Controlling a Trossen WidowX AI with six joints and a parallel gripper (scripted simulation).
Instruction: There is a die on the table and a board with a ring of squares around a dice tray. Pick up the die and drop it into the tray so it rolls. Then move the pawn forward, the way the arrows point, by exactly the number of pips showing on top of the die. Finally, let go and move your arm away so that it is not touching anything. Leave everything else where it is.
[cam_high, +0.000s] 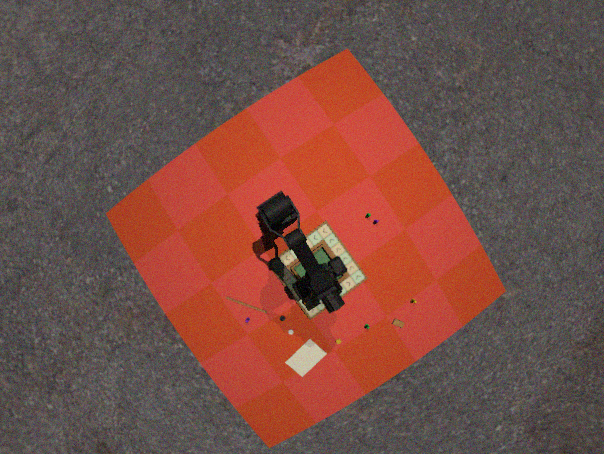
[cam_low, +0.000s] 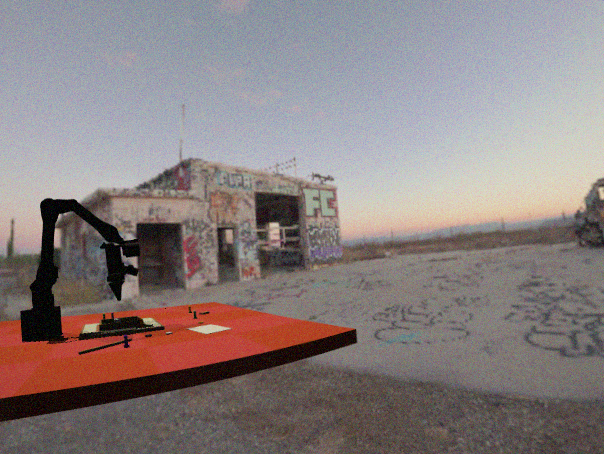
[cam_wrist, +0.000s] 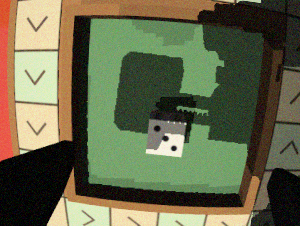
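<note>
My gripper tip is now 70 mm short of the orange-brown pawn, 110 mm to the left of it and 80 mm above it. From my gripper tip the other things lie so: die: 10 mm behind, 80 mm below; then white disc: 150 mm ahead, 230 mm to the right, 110 mm below; then green dice tray: 100 mm below.
</note>
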